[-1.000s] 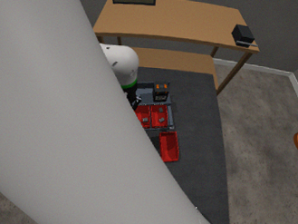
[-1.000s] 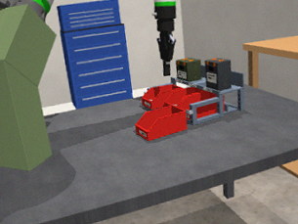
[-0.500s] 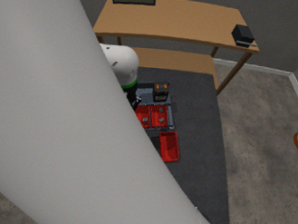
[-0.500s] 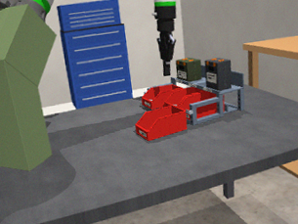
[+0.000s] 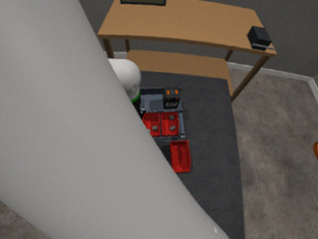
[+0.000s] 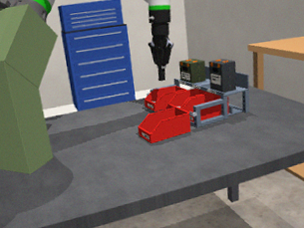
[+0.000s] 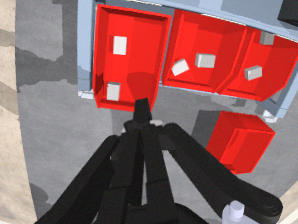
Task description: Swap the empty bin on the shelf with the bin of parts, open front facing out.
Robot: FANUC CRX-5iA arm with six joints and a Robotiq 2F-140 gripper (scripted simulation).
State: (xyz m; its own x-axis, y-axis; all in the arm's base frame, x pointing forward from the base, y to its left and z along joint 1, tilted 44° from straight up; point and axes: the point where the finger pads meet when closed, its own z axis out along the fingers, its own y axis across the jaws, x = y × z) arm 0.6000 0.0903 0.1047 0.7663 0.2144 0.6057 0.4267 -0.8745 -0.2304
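The part is 16 cm below my hand, 6 cm to the left of it and 5 cm ahead of it. From my hand the other things lie so: grey shelf 12 cm ahead, 11 cm below, 7 cm to the right; dark box 20 cm ahead, 18 cm to the right, 1 cm below.
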